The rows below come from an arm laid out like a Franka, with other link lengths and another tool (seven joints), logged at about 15 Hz.
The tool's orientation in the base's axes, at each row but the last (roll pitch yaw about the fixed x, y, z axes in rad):
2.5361 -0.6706 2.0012
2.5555 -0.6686 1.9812
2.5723 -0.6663 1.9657
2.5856 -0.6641 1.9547
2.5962 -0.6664 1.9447
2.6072 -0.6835 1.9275
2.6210 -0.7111 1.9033
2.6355 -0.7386 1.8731
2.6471 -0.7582 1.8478
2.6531 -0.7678 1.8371
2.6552 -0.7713 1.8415
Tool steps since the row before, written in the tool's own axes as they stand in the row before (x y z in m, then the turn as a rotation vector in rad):
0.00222 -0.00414 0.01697 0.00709 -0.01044 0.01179
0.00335 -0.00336 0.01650 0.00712 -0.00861 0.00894
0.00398 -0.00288 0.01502 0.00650 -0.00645 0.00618
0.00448 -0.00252 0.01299 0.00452 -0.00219 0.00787
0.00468 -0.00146 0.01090 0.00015 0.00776 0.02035
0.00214 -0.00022 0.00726 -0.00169 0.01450 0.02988
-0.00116 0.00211 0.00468 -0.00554 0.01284 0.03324
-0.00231 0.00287 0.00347 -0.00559 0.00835 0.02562
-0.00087 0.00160 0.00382 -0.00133 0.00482 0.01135
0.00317 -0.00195 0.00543 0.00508 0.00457 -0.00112
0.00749 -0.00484 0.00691 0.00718 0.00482 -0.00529
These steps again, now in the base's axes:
0.00073 0.01340 -0.01140 -0.00807 0.01310 -0.00784
0.00089 0.01380 -0.01017 -0.00729 0.01117 -0.00517
0.00065 0.01317 -0.00871 -0.00597 0.00886 -0.00281
0.00020 0.01210 -0.00697 -0.00102 0.00864 -0.00339
0.00048 0.01083 -0.00503 0.01294 0.01408 -0.01042
0.00131 0.00654 -0.00358 0.02237 0.01929 -0.01528
0.00358 0.00238 -0.00304 0.02274 0.01891 -0.02062
0.00418 0.00067 -0.00277 0.01638 0.01373 -0.01734
0.00278 0.00200 -0.00249 0.00808 0.00680 -0.00651
-0.00085 0.00624 -0.00191 0.00300 0.00235 0.00578
-0.00401 0.01052 -0.00078 0.00164 0.00078 0.00997

